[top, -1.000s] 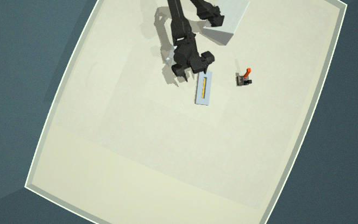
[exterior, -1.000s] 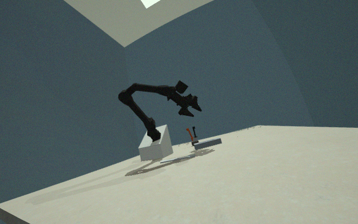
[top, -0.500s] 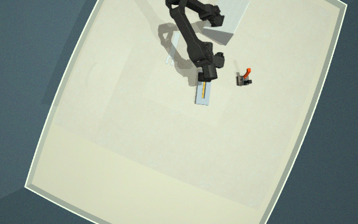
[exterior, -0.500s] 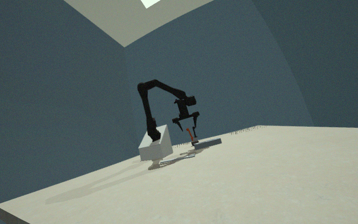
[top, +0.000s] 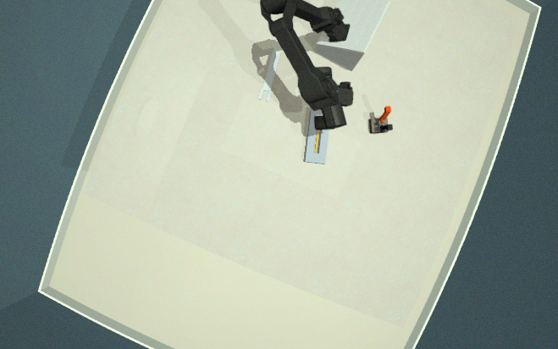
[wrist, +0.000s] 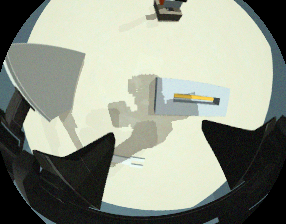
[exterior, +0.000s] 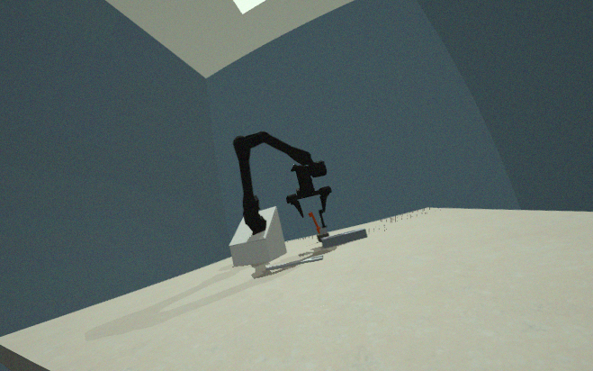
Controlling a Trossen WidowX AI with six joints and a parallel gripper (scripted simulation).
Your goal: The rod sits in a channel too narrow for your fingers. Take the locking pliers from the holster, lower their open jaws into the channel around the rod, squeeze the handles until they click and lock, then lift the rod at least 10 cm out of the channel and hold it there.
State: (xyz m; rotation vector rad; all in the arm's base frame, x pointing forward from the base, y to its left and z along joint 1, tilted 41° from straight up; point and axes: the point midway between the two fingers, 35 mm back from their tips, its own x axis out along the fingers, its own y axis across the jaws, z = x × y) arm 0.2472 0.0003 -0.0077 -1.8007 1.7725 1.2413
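My gripper tip is 4 cm past the orange handle, 22 cm to the right of it and 4 cm above it. Also, from my gripper tip: flat pale grey wrench-like tool (4 cm behind, 19 cm to the right, 14 cm below); grey channel block (9 cm ahead, 3 cm to the left, 12 cm below); thin yellow rod (9 cm ahead, 3 cm to the left, 13 cm below).
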